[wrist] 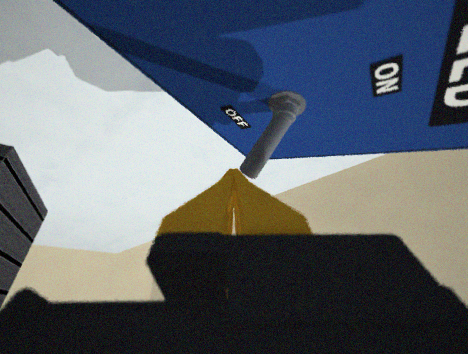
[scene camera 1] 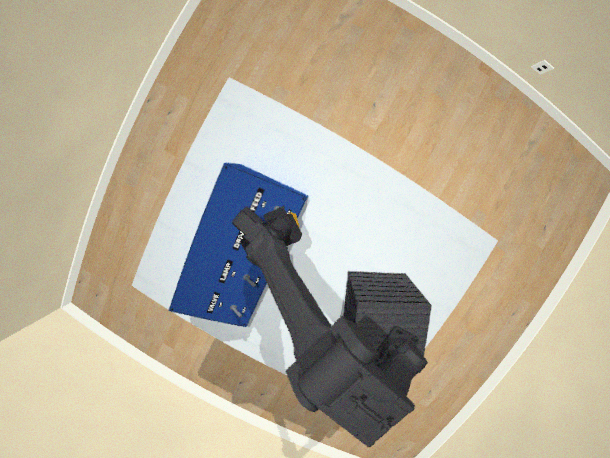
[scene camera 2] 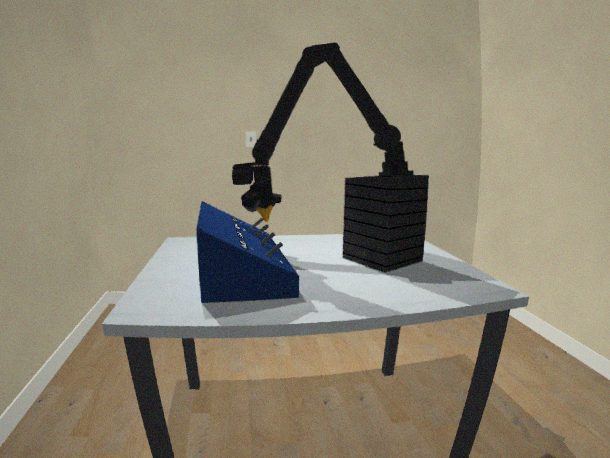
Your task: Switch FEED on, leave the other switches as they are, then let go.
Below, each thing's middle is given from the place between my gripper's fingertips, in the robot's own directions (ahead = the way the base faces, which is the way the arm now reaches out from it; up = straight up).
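There is the feed lever [wrist: 258,156], 30 mm ahead of my hand and 10 mm to the left of it. Going by their middles, the feed lever is the nearest to my hand of the things named here. The blue sloped switch panel [scene camera 1: 213,281] is 110 mm ahead of my hand, 200 mm to the left of it and 30 mm below it.
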